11 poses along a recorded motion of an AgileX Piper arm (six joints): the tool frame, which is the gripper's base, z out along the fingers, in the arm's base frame.
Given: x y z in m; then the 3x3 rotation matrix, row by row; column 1 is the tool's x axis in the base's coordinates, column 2 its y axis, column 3 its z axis. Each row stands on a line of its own.
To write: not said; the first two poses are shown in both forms.
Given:
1:
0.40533, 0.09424, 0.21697
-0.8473, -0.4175, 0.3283
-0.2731, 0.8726, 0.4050
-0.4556, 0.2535, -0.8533
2:
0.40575, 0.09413, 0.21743
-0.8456, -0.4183, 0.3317
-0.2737, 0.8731, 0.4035
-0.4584, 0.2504, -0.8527
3:
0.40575, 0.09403, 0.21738
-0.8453, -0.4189, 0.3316
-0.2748, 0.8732, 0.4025
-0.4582, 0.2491, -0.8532
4:
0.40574, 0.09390, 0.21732
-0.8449, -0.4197, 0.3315
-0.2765, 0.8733, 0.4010
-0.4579, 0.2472, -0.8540
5:
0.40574, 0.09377, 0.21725
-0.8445, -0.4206, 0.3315
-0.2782, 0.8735, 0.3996
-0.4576, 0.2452, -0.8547
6:
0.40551, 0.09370, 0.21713
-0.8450, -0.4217, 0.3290
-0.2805, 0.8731, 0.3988
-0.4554, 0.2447, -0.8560
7:
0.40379, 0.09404, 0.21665
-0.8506, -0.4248, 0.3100
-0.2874, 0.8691, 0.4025
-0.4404, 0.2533, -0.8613
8:
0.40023, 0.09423, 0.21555
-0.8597, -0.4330, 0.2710
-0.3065, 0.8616, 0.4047
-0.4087, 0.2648, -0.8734
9:
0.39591, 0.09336, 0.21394
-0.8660, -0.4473, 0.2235
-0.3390, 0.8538, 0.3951
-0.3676, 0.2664, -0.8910
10:
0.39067, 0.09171, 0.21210
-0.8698, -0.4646, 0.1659
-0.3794, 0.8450, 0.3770
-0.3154, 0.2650, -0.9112
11:
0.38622, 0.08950, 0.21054
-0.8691, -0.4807, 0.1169
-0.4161, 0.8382, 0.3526
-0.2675, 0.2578, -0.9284
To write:
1: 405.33, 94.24, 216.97, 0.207, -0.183, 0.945, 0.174
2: 405.75, 94.13, 217.43, 0.209, -0.183, 0.945, 0.173
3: 405.75, 94.03, 217.38, 0.209, -0.184, 0.945, 0.172
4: 405.74, 93.90, 217.32, 0.209, -0.184, 0.945, 0.171
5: 405.74, 93.77, 217.25, 0.209, -0.185, 0.945, 0.171
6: 405.51, 93.70, 217.13, 0.207, -0.186, 0.945, 0.170
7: 403.79, 94.04, 216.65, 0.198, -0.188, 0.946, 0.173
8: 400.23, 94.23, 215.55, 0.179, -0.195, 0.948, 0.177
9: 395.91, 93.36, 213.94, 0.156, -0.207, 0.950, 0.174
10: 390.67, 91.71, 212.10, 0.126, -0.222, 0.952, 0.169
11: 386.22, 89.50, 210.54, 0.101, -0.235, 0.953, 0.160
